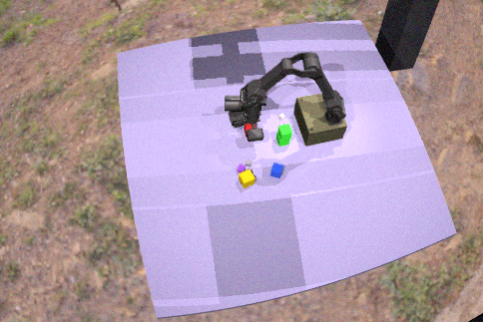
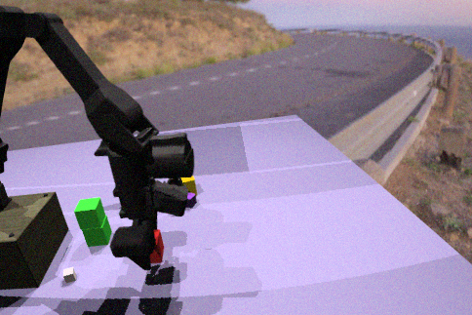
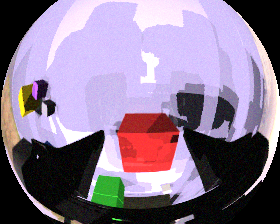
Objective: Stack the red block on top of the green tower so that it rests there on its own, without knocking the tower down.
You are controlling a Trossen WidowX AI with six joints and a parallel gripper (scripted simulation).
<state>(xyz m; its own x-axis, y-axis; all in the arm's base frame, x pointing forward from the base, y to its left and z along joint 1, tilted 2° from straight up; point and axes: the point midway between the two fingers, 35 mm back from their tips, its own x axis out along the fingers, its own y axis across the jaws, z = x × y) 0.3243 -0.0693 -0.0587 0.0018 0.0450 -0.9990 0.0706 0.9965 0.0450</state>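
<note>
Right now the red block is 10 mm above my gripper tip. Round my gripper tip: small white cube 150 mm behind, 40 mm to the right; small purple cube 80 mm ahead, 160 mm to the left; tiny grey cube 40 mm ahead, 140 mm to the left.
</note>
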